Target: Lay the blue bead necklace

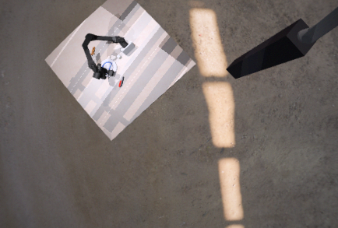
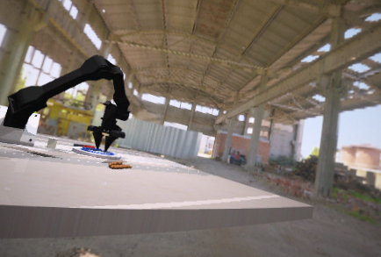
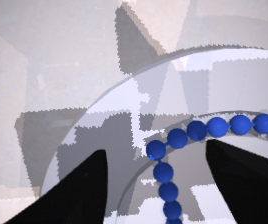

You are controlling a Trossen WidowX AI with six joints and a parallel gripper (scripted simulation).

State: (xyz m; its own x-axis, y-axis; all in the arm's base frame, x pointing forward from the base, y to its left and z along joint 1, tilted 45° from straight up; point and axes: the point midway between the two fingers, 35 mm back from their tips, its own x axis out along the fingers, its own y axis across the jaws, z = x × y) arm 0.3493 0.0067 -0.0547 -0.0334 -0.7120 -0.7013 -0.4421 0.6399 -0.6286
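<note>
The round white bead board is 3 cm behind my gripper tip, 5 cm to the right of it and 1 cm below it. From my gripper tip the other things lie so: small white block (21 cm behind, 4 cm to the right); red pen-like object (2 cm behind, 18 cm to the left, 1 cm below).
</note>
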